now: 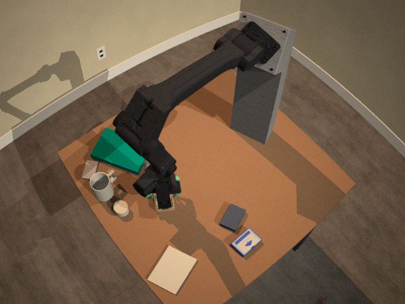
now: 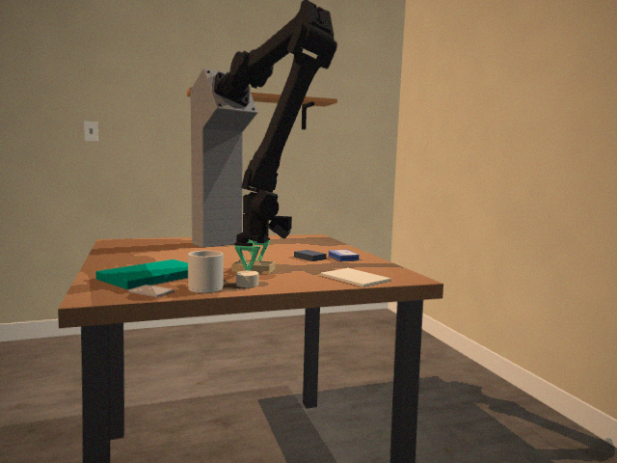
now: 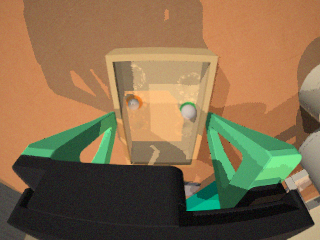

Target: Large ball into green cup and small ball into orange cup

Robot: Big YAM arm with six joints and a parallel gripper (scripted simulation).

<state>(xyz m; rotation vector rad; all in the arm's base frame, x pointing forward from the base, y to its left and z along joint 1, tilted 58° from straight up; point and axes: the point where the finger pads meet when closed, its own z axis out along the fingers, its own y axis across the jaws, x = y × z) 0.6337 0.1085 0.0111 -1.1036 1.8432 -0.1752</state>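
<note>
Now: the wooden puzzle 1 cm below my hand. Also, from my hand: dark box 20 cm behind, 17 cm to the left, 1 cm below; then grey mug 21 cm ahead, 10 cm to the right, 2 cm above; then grey cube 1 cm ahead, 14 cm to the right, 1 cm below.
</note>
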